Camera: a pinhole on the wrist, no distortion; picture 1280 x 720 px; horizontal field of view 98.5 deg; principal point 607.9 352.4 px. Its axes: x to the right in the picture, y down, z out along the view. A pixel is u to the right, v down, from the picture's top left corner.
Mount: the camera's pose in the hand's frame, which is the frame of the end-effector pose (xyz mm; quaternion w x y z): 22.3 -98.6 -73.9 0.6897 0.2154 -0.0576 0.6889
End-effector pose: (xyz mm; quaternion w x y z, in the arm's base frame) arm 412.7 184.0 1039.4 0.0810 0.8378 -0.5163 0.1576
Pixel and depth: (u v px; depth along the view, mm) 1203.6 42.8 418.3
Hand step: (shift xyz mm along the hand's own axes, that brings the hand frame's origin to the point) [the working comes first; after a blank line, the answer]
In the camera's frame: 451.9 -234.8 418.3

362.2 172.0 421.7
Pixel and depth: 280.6 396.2 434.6
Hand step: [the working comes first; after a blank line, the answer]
In the camera's frame: -257.9 34.5 434.6

71.7 -502.4 228.0
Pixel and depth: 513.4 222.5 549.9
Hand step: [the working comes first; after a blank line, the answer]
In the camera's frame: -94.2 -129.5 549.9

264.0 -387.4 357.7
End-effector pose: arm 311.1 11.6 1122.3 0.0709 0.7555 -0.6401 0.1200
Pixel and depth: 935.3 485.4 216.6
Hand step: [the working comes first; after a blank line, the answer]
In the camera's frame: 128.6 52.2 216.6

24.1 -63.3 180.9
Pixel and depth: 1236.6 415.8 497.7
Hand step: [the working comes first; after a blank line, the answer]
In the camera's frame: 567.4 57.2 497.7

99.7 236.7 600.3
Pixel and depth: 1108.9 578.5 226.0
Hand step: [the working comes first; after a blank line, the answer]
In the camera's frame: 205.3 92.7 226.0

-9.9 2.4 227.1
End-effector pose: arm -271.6 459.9 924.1 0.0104 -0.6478 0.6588 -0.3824
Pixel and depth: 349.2 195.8 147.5
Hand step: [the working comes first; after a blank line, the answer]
In the camera's frame: -69.2 -41.9 147.5

92.1 -216.4 23.8
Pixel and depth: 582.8 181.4 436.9
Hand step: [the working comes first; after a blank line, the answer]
In the camera's frame: -19.9 -135.5 436.9

248.5 -275.8 282.6
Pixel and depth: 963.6 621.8 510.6
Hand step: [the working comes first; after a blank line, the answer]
In the camera's frame: 329.3 249.4 510.6

-95.4 3.5 564.2
